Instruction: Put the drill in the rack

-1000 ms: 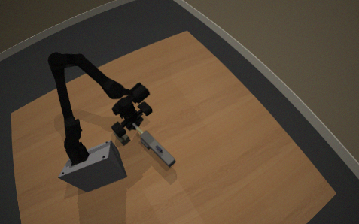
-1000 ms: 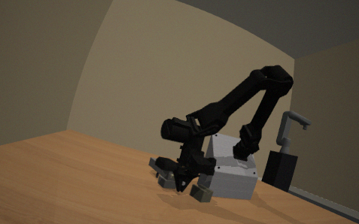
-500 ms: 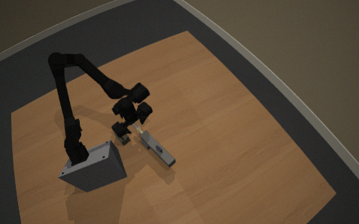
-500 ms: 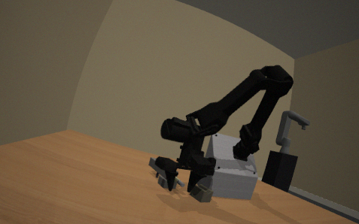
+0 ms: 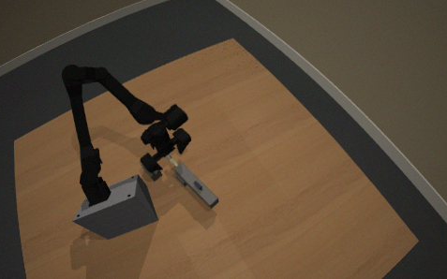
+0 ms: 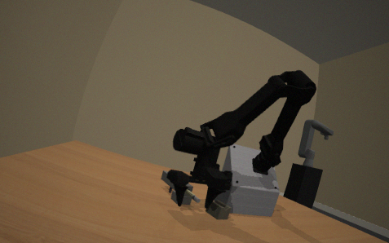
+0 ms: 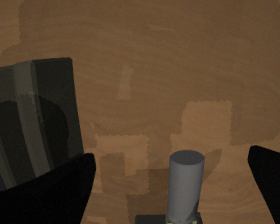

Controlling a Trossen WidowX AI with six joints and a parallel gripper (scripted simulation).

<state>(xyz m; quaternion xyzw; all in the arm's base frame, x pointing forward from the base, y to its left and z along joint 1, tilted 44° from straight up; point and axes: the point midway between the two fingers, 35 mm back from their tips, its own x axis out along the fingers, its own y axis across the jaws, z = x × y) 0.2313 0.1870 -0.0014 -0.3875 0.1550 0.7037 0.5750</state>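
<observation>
Right now my gripper tip is 40 mm to the left of the cylindrical drill, 30 mm below it and 20 mm short of it. Also, from my gripper tip: long grey block (130 mm to the right, 50 mm ahead, 20 mm above); blue key (160 mm to the right, 60 mm ahead, 40 mm above); olive-grey rack (80 mm behind, 10 mm to the right).
</observation>
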